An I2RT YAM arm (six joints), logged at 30 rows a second.
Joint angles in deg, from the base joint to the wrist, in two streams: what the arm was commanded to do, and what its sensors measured. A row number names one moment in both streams.
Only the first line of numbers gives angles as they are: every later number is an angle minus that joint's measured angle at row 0.
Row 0, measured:
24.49, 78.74, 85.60, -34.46, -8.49, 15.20
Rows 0 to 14, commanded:
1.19, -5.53, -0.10, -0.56, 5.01, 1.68
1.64, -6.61, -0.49, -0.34, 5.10, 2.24
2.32, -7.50, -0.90, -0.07, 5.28, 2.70
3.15, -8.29, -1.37, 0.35, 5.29, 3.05
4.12, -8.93, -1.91, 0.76, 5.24, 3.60
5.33, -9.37, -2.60, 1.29, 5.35, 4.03
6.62, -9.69, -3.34, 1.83, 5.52, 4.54
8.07, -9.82, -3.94, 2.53, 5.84, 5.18
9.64, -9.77, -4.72, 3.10, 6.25, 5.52
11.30, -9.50, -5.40, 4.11, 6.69, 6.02
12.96, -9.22, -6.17, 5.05, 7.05, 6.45
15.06, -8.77, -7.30, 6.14, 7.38, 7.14
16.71, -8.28, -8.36, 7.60, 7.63, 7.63
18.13, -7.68, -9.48, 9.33, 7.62, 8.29
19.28, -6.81, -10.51, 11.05, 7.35, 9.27
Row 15, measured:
14.75, -9.38, -6.75, 4.81, 5.94, 5.64
